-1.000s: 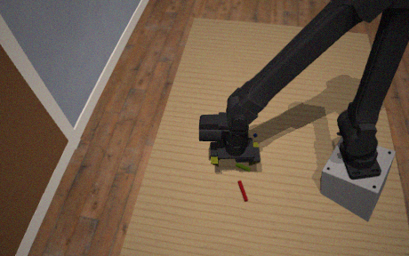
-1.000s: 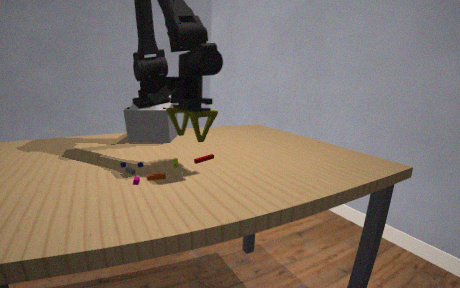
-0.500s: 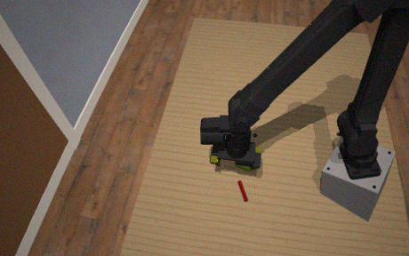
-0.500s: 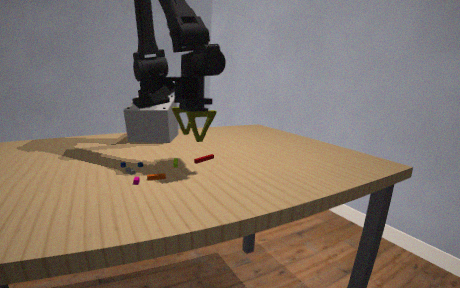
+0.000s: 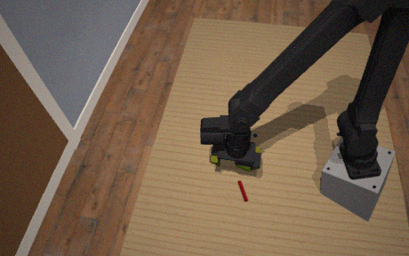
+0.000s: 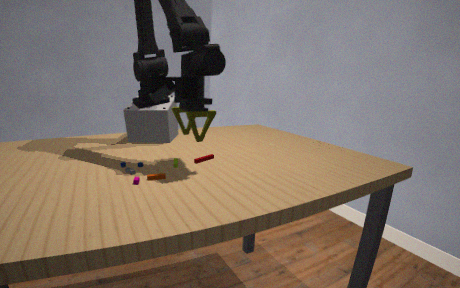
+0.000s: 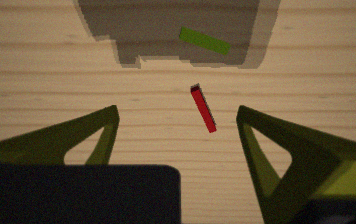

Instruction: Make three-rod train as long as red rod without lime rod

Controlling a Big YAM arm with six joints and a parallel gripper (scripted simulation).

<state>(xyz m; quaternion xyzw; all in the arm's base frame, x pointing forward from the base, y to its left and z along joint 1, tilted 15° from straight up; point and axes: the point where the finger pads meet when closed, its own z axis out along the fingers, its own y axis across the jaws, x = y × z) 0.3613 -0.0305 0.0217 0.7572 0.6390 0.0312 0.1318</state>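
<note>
My hand is 160 mm to the left of the grey rod, 80 mm above it and 30 mm past it. Also, from my hand: orange rod (120 mm to the right, 80 mm below, 40 mm ahead); red rod (80 mm below, 50 mm to the left, 20 mm behind); lime rod (80 mm below, 30 mm to the right, 30 mm behind).
</note>
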